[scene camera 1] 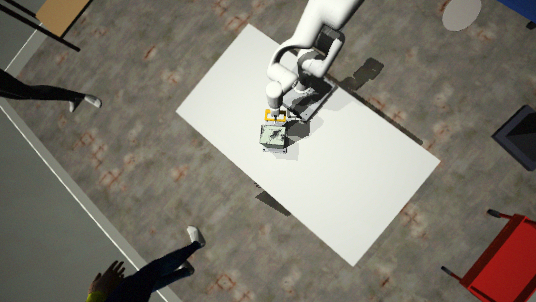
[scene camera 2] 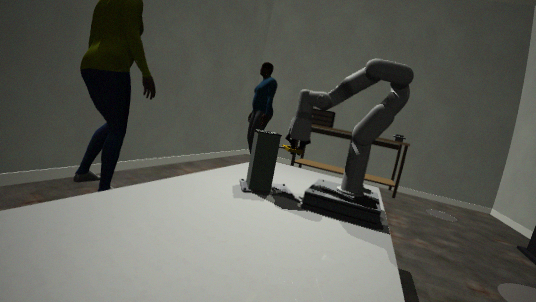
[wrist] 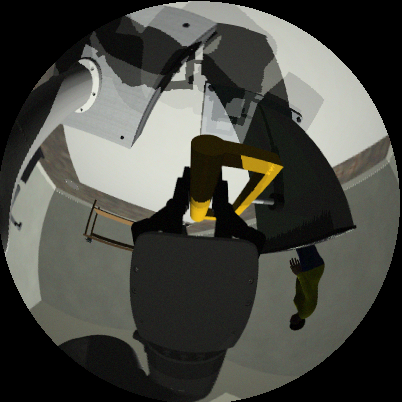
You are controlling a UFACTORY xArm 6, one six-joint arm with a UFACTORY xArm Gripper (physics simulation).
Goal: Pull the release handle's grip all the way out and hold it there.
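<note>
The release handle's yellow grip (scene camera 1: 267, 116) (scene camera 2: 289, 148) (wrist: 201, 210) is a frame with a thick round bar. It stands off the side of the upright dark green-grey housing (scene camera 1: 272, 137) (scene camera 2: 264, 162) (wrist: 310, 185). A pale metal rod (scene camera 2: 281, 146) (wrist: 263, 202) shows between the grip and the housing. My gripper (scene camera 2: 297, 147) (wrist: 202, 175) points down and is shut on the grip's thick bar, one black finger on each side. The fingers are hard to make out in the first scene view. The housing stands on a bolted base plate (scene camera 2: 243, 186) (wrist: 216, 122) on the white table (scene camera 1: 350, 200) (scene camera 2: 150, 240).
My arm's base (scene camera 2: 342, 207) (wrist: 107, 120) is on the table, close beside the housing. A person in yellow-green (scene camera 2: 116, 45) (wrist: 309, 290) and a person in blue (scene camera 2: 265, 95) stand beyond the table. A wooden bench (scene camera 2: 325, 168) and a red cart (scene camera 1: 507, 260) stand on the floor.
</note>
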